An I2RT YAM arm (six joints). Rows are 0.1 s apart.
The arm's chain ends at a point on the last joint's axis. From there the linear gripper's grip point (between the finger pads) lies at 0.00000 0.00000 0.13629 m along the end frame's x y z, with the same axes.
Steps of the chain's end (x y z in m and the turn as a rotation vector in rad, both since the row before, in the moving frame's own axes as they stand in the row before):
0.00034, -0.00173, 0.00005, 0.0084, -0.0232, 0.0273
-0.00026, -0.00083, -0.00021, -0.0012, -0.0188, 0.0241
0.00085, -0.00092, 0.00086, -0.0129, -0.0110, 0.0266
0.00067, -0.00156, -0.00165, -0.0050, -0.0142, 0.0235
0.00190, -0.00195, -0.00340, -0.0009, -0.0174, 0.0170
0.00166, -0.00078, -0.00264, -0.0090, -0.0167, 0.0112
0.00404, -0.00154, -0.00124, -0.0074, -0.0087, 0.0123
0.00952, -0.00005, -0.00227, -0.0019, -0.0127, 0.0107
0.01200, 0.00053, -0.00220, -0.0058, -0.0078, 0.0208
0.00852, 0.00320, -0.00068, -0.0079, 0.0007, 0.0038
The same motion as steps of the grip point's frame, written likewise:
-0.00281, -0.00292, 0.00001, 0.0084, -0.0232, 0.0273
-0.00282, -0.00070, -0.00023, -0.0012, -0.0188, 0.0241
-0.00067, 0.00082, 0.00084, -0.0129, -0.0110, 0.0266
-0.00127, -0.00090, -0.00167, -0.0050, -0.0142, 0.0235
-0.00047, -0.00185, -0.00342, -0.0009, -0.0174, 0.0170
-0.00062, 0.00043, -0.00266, -0.0090, -0.0167, 0.0112
0.00285, -0.00054, -0.00125, -0.0074, -0.0087, 0.0123
0.00779, 0.00020, -0.00228, -0.0019, -0.0127, 0.0107
0.01093, 0.00131, -0.00221, -0.0058, -0.0078, 0.0208
0.00861, 0.00428, -0.00068, -0.0079, 0.0007, 0.0038

